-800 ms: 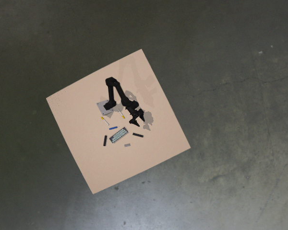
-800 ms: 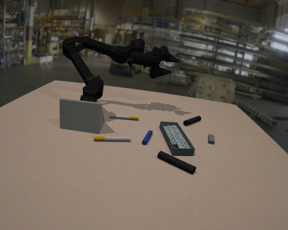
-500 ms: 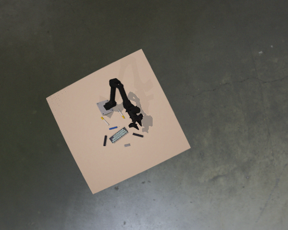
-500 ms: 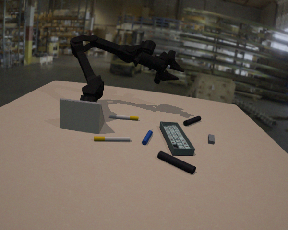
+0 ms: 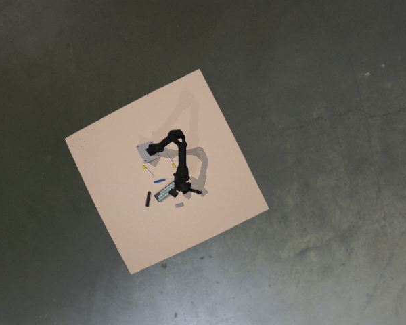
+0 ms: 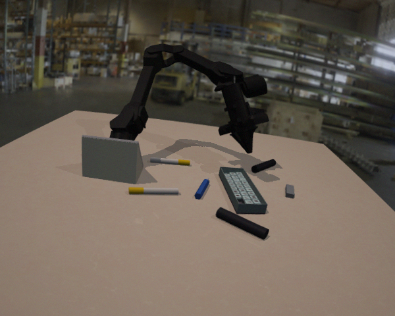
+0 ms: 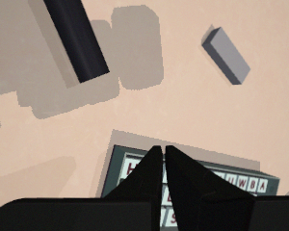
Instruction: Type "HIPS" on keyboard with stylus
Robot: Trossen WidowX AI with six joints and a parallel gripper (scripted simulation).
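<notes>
Now: the stylus tip 12 cm behind my gripper tip, 6 cm to the right of it and 7 cm below it. Round my gripper tip: grey block 11 cm ahead, 9 cm to the right, 7 cm below; then blue stylus 13 cm behind, 9 cm to the right, 7 cm below.
</notes>
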